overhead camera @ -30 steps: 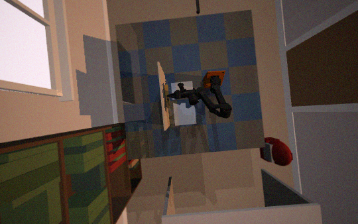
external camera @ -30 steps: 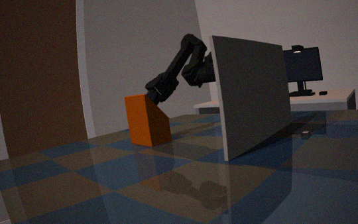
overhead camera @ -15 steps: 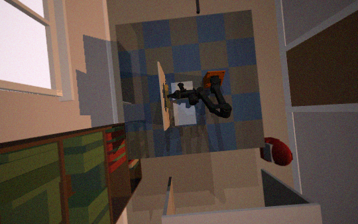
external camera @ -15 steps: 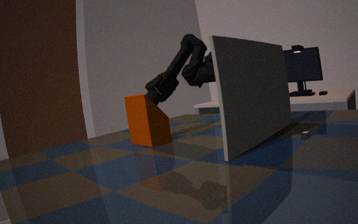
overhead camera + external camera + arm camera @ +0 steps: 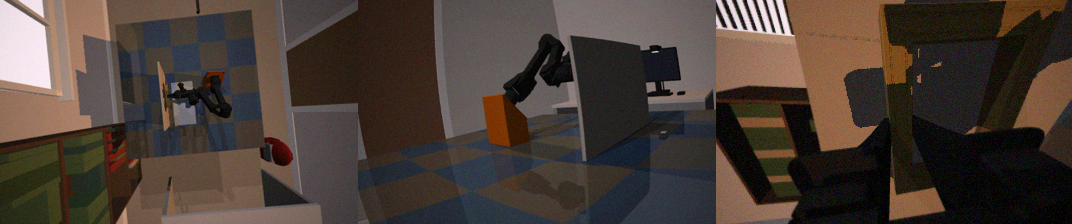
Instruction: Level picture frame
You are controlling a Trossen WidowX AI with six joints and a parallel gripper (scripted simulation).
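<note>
Right now my gripper tip is 10 mm short of the picture frame and 50 mm above it. The rest, counted from my gripper tip: wall panel: 20 mm ahead, 10 mm to the left, 70 mm below.
</note>
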